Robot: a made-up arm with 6 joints. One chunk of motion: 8 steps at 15 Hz.
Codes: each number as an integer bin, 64 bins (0 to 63) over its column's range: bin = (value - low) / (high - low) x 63, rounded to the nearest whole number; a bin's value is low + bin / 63 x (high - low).
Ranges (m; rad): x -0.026..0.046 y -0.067..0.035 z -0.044..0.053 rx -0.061..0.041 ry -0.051..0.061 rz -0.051..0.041
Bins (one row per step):
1: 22 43 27 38 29 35
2: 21 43 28 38 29 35
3: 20 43 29 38 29 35
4: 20 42 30 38 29 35
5: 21 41 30 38 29 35
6: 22 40 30 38 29 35
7: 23 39 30 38 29 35
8: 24 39 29 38 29 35
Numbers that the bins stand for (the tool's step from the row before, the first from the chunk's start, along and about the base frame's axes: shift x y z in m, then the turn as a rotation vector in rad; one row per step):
1: -0.00086 0.00262 -0.00243 0.00052 0.00056 0.00011
2: -0.00200 0.00262 -0.00089 0.00052 0.00056 0.00011
3: -0.00314 0.00262 0.00065 0.00052 0.00056 0.00011
4: -0.00314 0.00100 0.00219 0.00052 0.00056 0.00011
5: -0.00200 -0.00062 0.00219 0.00052 0.00056 0.00011
6: -0.00086 -0.00224 0.00219 0.00052 0.00056 0.00011
7: 0.00029 -0.00386 0.00219 0.00052 0.00056 0.00011
8: 0.00143 -0.00386 0.00065 0.00052 0.00056 0.00011

